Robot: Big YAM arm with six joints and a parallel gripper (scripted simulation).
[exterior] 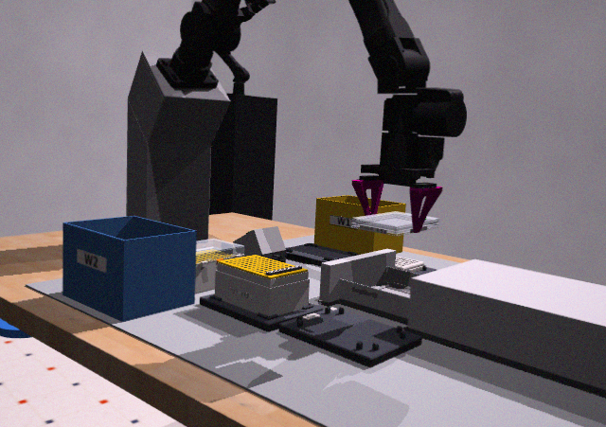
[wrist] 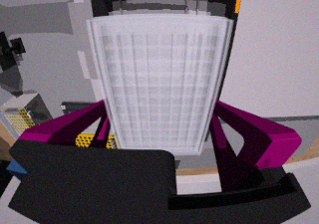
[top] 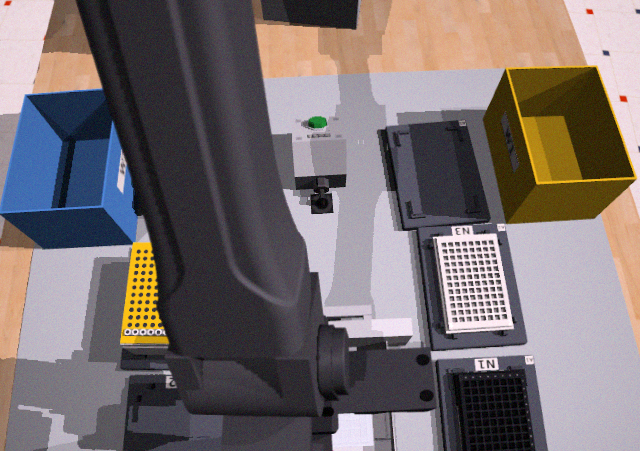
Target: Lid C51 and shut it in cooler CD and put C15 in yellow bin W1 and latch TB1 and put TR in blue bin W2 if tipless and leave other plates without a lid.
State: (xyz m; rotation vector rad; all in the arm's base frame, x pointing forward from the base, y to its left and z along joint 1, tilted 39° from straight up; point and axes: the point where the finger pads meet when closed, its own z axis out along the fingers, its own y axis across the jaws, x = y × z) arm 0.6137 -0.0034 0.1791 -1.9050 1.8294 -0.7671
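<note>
Now: the cooler drawer 12 cm below my hand, 3 cm to the left of it and 3 cm ahead of it. Round my hand: clear plate: 1 cm to the left; then plate lid: 1 cm to the left; then nest N2: 15 cm to the right, 14 cm below, 4 cm ahead.
</note>
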